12 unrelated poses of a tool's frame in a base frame.
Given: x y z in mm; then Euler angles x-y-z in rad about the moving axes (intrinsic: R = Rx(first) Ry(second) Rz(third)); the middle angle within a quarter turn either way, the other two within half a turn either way.
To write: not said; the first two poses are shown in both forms.
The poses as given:
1: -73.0 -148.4 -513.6 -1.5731 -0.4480 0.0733
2: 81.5 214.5 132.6 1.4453 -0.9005 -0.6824
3: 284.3 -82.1 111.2 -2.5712 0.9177 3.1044
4: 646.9 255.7 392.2 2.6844 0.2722 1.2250
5: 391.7 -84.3 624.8 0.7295 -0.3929 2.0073
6: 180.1 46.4 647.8 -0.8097 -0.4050 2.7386
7: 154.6 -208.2 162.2 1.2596 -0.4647 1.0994
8: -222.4 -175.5 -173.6 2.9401 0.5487 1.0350
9: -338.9 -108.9 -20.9 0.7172 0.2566 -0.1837
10: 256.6 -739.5 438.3 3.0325 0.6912 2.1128
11: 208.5 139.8 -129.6 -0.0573 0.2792 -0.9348
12: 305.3 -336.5 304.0 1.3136 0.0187 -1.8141
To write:
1: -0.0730 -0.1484 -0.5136 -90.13 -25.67 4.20
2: 0.0815 0.2145 0.1326 82.81 -51.59 -39.10
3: 0.2843 -0.0821 0.1112 -147.32 52.58 177.87
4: 0.6469 0.2557 0.3922 153.80 15.60 70.19
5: 0.3917 -0.0843 0.6248 41.80 -22.51 115.01
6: 0.1801 0.0464 0.6478 -46.39 -23.20 156.91
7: 0.1546 -0.2082 0.1622 72.17 -26.63 62.99
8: -0.2224 -0.1755 -0.1736 168.46 31.44 59.30
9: -0.3389 -0.1089 -0.0209 41.09 14.70 -10.53
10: 0.2566 -0.7395 0.4383 173.75 39.60 121.05
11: 0.2085 0.1398 -0.1296 -3.28 16.00 -53.56
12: 0.3053 -0.3365 0.3040 75.26 1.07 -103.94
